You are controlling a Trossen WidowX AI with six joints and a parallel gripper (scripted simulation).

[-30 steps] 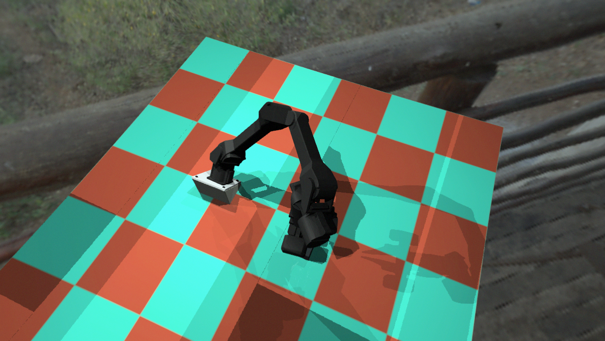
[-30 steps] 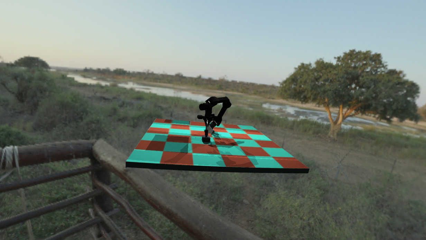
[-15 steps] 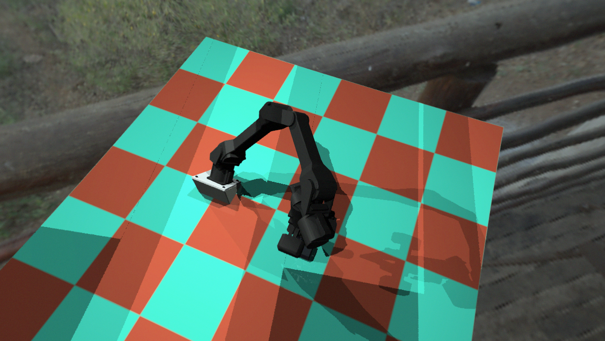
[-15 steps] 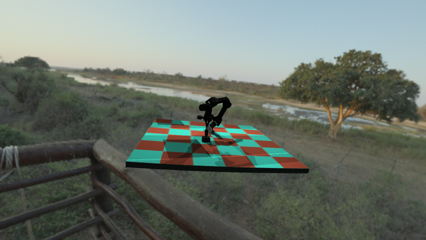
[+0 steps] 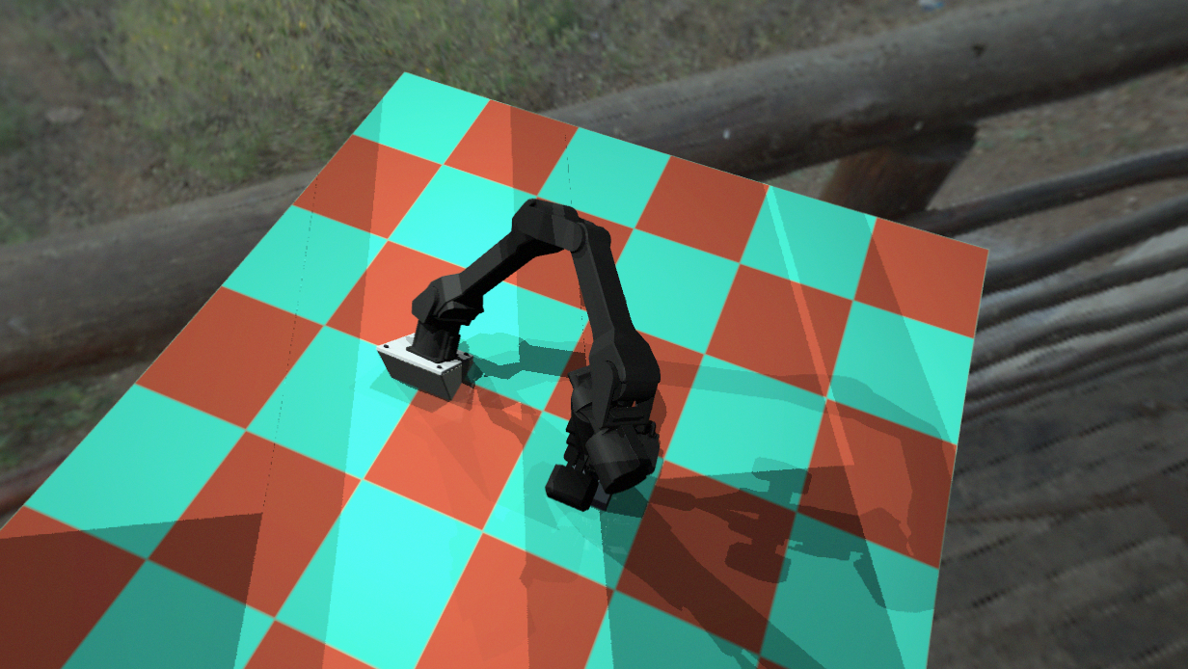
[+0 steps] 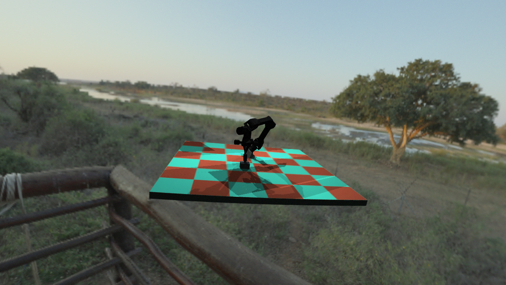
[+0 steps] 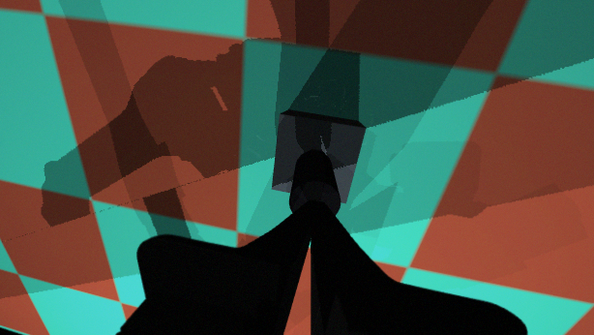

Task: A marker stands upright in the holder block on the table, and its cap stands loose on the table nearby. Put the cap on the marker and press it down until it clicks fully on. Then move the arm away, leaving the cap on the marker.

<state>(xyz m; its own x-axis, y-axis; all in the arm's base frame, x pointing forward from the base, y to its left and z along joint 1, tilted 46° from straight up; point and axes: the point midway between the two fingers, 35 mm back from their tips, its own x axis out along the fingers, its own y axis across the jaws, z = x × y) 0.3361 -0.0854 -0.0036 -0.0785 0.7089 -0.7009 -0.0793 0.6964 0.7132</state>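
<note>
Right now the marker cap is 30 mm below my gripper tip. Round my gripper tip: grey holder block (90 mm below).
</note>
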